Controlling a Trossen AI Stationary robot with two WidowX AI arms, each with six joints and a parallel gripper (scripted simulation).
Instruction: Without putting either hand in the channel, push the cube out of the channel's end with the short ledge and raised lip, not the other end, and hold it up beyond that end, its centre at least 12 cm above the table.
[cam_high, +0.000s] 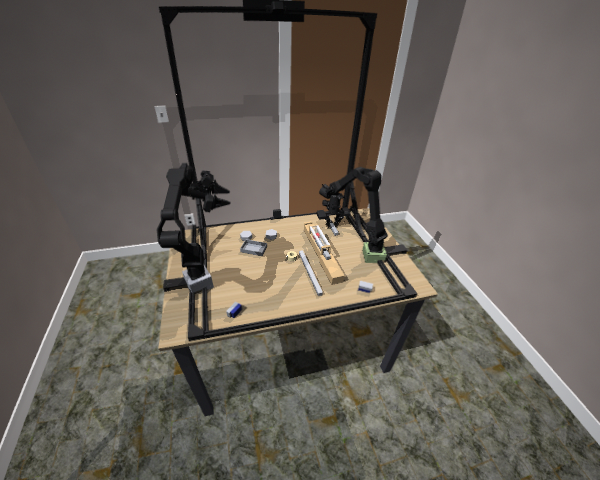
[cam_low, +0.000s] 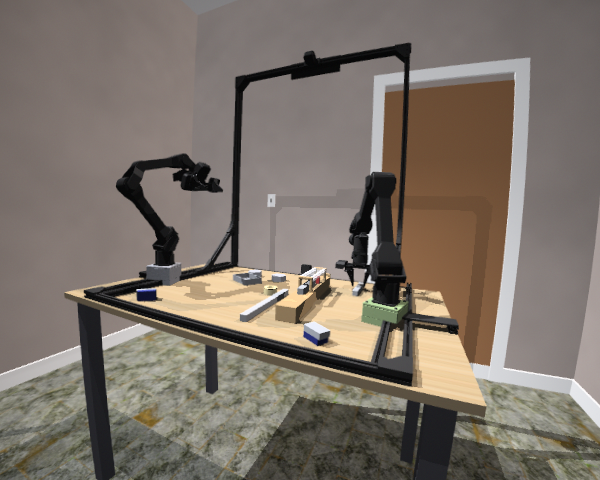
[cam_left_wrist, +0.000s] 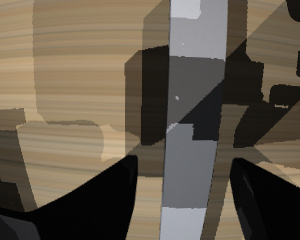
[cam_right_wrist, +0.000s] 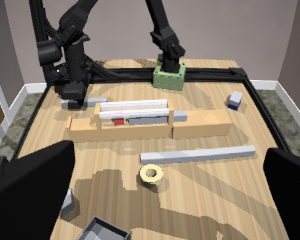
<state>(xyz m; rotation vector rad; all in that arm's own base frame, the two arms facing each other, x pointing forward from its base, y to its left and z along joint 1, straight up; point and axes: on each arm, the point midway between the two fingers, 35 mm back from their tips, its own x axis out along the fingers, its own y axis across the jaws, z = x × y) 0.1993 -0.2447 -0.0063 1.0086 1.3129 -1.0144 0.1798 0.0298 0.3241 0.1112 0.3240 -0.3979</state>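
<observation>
Now: the wooden channel 170 mm ahead of my left hand, 140 mm to the right of it and 10 mm above it. From my left hand the other things lie so: long grey rod (330 mm ahead, 230 mm to the right, 40 mm below); then grey tray (90 mm ahead, 470 mm to the right, 40 mm below); then tape roll (200 mm ahead, 290 mm to the right, 40 mm below).
</observation>
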